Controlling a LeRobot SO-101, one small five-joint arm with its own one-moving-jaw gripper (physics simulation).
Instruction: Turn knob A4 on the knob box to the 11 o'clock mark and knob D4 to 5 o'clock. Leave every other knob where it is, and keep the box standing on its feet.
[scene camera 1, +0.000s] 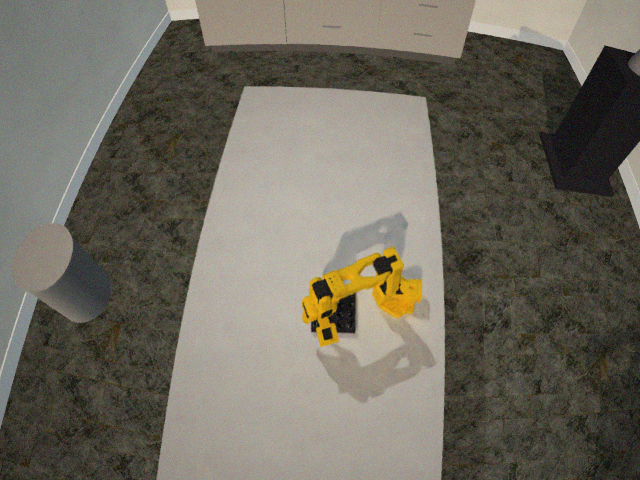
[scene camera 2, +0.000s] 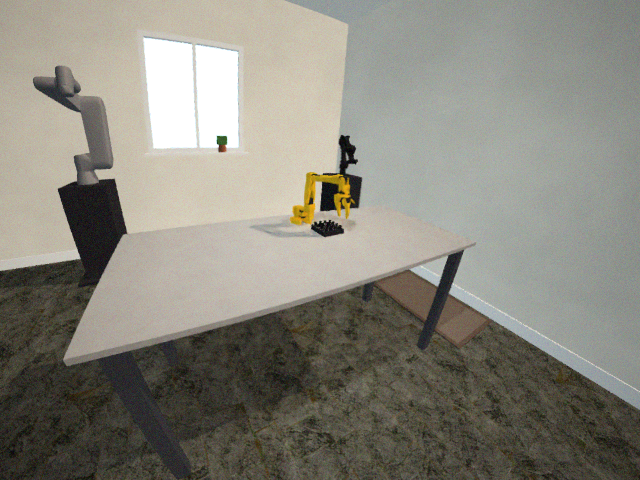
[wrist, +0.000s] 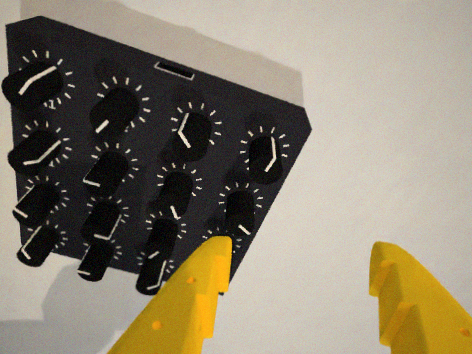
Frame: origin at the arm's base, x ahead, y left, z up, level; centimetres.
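Where they show: hand, tool point: (scene camera 2: 339, 215) (wrist: 230, 257); arm's base, link origin: (scene camera 1: 390, 297) (scene camera 2: 302, 223).
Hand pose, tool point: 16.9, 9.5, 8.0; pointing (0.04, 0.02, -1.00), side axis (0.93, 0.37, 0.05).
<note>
Each offset is from my tool point to the top centre of the thing, as dx, dy, dz. Level surfaces: height alone.
The black knob box {-2.8, -4.2, -4.2} (scene camera 1: 347, 314) (scene camera 2: 326, 232) (wrist: 140, 70) stands flat on the table, with four rows of white-marked knobs. Its labels are mostly unreadable. In the wrist view, the knob {+1.0, -0.1, -4.2} (wrist: 265, 160) at the right end of the slotted edge looks to be A4. Its white line points up and slightly right in the picture. D4, which seems to be at the opposite end of that side, is hidden behind the left jaw. My gripper (scene camera 2: 342, 215) (wrist: 302, 244) is open and empty, its jaws apart in a V. The left jaw overlaps the box's lower right corner in the wrist view; the right jaw is over table.
The white table {dz -8.0} (scene camera 1: 310, 155) (scene camera 2: 217, 279) carries the box and my arm's yellow base (scene camera 1: 398, 299) (scene camera 2: 301, 214). The other knobs stand close together. A grey arm (scene camera 2: 97, 131) and a black arm (scene camera 2: 347, 152) stand on pedestals beyond the table.
</note>
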